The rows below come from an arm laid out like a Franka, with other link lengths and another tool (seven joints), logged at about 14 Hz.
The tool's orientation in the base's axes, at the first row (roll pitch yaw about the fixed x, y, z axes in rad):
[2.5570, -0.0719, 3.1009]
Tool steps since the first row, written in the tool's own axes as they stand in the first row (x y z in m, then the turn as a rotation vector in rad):
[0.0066, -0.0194, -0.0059, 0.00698, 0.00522, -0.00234]
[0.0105, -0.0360, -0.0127, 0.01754, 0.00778, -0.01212]
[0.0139, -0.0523, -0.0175, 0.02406, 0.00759, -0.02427]
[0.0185, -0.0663, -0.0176, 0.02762, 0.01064, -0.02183]
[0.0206, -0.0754, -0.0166, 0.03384, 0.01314, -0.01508]
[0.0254, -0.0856, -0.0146, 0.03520, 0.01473, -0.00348]
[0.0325, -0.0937, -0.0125, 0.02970, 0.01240, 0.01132]
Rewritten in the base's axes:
[-0.0078, -0.0191, -0.0053, -0.00648, 0.00333, 0.00532]
[-0.0126, -0.0365, -0.0085, -0.01645, 0.00047, 0.01562]
[-0.0170, -0.0526, -0.0132, -0.02251, -0.00615, 0.02609]
[-0.0227, -0.0641, -0.0205, -0.02593, -0.00212, 0.02600]
[-0.0255, -0.0711, -0.0262, -0.03219, 0.00395, 0.02221]
[-0.0311, -0.0782, -0.0331, -0.03387, 0.01175, 0.01353]
[-0.0388, -0.0835, -0.0388, -0.02911, 0.01779, -0.00046]

